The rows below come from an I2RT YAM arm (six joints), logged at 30 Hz.
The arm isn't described. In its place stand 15 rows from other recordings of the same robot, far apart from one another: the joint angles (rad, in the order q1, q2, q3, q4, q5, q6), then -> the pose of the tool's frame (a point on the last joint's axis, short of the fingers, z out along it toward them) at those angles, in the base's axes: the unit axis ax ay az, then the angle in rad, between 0 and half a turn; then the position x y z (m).
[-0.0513 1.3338 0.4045 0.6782 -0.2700 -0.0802] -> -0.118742 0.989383 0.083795 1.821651 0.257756 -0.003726 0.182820
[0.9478 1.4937 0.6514 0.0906 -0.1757 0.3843] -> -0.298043 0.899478 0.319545 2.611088 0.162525 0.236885 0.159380
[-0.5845 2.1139 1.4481 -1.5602 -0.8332 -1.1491] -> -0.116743 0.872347 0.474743 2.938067 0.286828 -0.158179 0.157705
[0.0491 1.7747 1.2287 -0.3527 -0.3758 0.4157] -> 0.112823 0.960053 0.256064 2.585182 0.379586 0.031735 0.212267
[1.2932 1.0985 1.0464 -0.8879 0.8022 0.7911] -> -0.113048 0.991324 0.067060 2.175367 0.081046 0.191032 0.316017
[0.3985 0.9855 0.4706 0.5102 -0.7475 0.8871] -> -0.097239 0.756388 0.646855 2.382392 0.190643 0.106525 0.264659
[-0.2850 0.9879 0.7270 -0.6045 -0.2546 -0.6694] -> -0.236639 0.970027 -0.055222 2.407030 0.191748 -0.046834 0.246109
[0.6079 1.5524 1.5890 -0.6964 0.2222 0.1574] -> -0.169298 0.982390 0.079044 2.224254 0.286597 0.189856 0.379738
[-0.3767 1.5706 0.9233 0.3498 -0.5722 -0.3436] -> -0.196305 0.980437 0.014403 1.820067 0.333418 -0.111167 0.247156
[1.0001 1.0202 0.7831 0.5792 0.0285 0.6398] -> -0.111138 0.688893 0.716293 1.944469 0.129073 0.199187 0.376022
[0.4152 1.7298 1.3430 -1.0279 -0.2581 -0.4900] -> -0.442866 0.887726 0.125744 2.977280 0.296639 0.140697 0.230216
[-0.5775 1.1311 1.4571 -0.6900 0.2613 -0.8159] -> -0.025413 0.879252 -0.475679 2.399343 0.180804 -0.128789 0.449103
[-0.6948 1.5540 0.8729 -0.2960 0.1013 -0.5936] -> 0.064457 0.973644 -0.218778 2.729671 0.231907 -0.197967 0.179120
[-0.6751 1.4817 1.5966 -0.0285 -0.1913 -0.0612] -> 0.192774 0.937889 -0.288447 1.569142 0.270865 -0.208181 0.473548
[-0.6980 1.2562 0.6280 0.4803 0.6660 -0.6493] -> 0.244294 0.751951 -0.612283 2.473619 0.194768 -0.192095 0.254077
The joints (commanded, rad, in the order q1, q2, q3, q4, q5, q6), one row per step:
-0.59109, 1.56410, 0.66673, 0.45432, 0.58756, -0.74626
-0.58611, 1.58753, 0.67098, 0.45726, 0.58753, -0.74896
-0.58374, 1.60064, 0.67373, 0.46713, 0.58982, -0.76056
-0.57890, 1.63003, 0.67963, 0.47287, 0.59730, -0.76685
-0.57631, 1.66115, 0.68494, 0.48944, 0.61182, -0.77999
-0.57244, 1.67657, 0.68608, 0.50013, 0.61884, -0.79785
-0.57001, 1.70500, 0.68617, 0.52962, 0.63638, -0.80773
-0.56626, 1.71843, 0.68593, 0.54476, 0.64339, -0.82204
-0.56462, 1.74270, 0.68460, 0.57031, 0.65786, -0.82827
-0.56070, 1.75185, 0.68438, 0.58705, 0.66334, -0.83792
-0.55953, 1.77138, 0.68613, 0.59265, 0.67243, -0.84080
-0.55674, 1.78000, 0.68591, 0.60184, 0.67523, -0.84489
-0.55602, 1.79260, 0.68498, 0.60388, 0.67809, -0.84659
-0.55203, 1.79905, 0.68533, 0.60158, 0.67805, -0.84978
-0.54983, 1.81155, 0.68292, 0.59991, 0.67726, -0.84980
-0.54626, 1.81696, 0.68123, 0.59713, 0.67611, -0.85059
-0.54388, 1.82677, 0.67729, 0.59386, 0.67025, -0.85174
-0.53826, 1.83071, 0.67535, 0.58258, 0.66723, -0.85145
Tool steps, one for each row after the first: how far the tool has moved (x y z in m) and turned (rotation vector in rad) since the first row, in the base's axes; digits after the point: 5 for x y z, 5 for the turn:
0.00299, -0.00012, -0.00535, 0.00818, 0.01587, 0.00599
0.00487, -0.00055, -0.00748, 0.00394, 0.02701, 0.01050
0.00816, -0.00114, -0.01394, 0.00902, 0.04917, 0.01105
0.01109, -0.00257, -0.02014, 0.00474, 0.07208, 0.00557
0.01282, -0.00245, -0.02345, -0.00139, 0.09256, 0.00982
0.01490, -0.00345, -0.02923, -0.01126, 0.10480, 0.00007
0.01637, -0.00317, -0.03197, -0.01892, 0.11797, 0.00270
0.01764, -0.00383, -0.03732, -0.02576, 0.12728, -0.00646
0.01907, -0.00339, -0.03863, -0.03456, 0.13095, -0.00435
0.01999, -0.00381, -0.04362, -0.03209, 0.14620, -0.00975
0.02093, -0.00340, -0.04549, -0.03459, 0.15022, -0.00802
0.02107, -0.00330, -0.04942, -0.03008, 0.16225, -0.00864
0.02189, -0.00226, -0.05154, -0.02692, 0.17216, -0.00297
0.02189, -0.00138, -0.05617, -0.01821, 0.18607, 0.00088
0.02216, -0.00013, -0.05852, -0.01322, 0.19485, 0.00632
0.02184, 0.00117, -0.06286, -0.00283, 0.20874, 0.01533
0.02204, 0.00330, -0.06555, 0.00669, 0.22227, 0.02445

